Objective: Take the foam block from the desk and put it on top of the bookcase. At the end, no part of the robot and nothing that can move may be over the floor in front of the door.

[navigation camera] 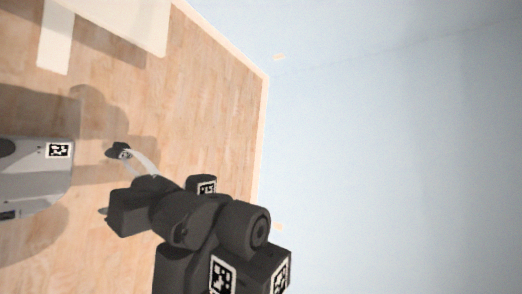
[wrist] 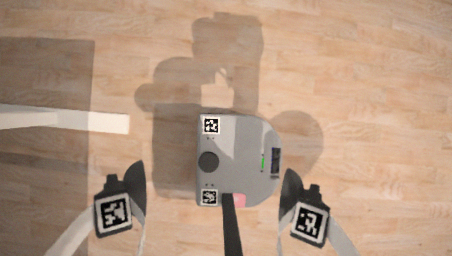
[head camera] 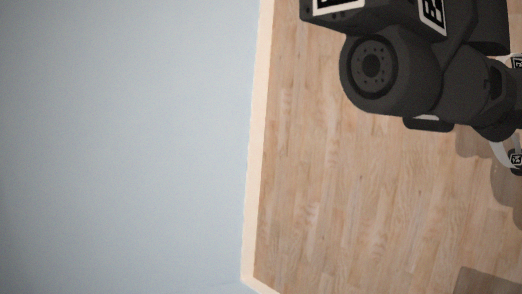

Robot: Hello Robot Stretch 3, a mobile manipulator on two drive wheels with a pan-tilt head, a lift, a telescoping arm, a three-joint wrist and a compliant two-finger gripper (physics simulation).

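Frame: origin at the robot's base, x back, y down, z right, level; metres.
Seen in the pictures: gripper, fingertip midpoint: (navigation camera: 112, 179).
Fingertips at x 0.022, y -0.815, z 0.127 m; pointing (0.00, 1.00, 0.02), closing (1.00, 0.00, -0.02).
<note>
A point is followed by its place in that frame.
My gripper (head camera: 517, 112) @[x 0.022, y -0.815, z 0.127 m] (navigation camera: 111, 181) @[x 0.022, y -0.815, z 0.127 m] (wrist: 214, 184) @[x 0.022, y -0.815, z 0.127 m] is open, its two fingers wide apart with nothing between them. It hangs high above the floor; in the wrist view the fingertips show to either side of the robot's base. A cream panel (navigation camera: 131, 21), which appears to be an end of the desk, shows at the top left of the navigation view, with a pale bar (navigation camera: 56, 42) (wrist: 107, 122) low beside it. The foam block, the bookcase and the door do not show in these views.
My grey base (navigation camera: 35, 175) @[x 0.100, y -0.160, z 0.082 m] (wrist: 245, 145) stands on the wood floor (head camera: 320, 200) @[x -0.368, y 0.000, z 1.278 m] (navigation camera: 200, 100) @[x -0.434, y 0.000, z 0.881 m] (wrist: 375, 75). A light blue wall (head camera: 125, 150) @[x -0.157, y -0.799, z 1.752 m] (navigation camera: 400, 150) @[x -0.107, y -1.416, z 1.749 m] with a cream baseboard (head camera: 252, 150) @[x -0.168, y -0.069, z 1.741 m] (navigation camera: 261, 130) @[x -0.284, y -0.060, z 1.748 m] runs beside the arm and meets another wall at a corner. Shadows fall across the floor.
</note>
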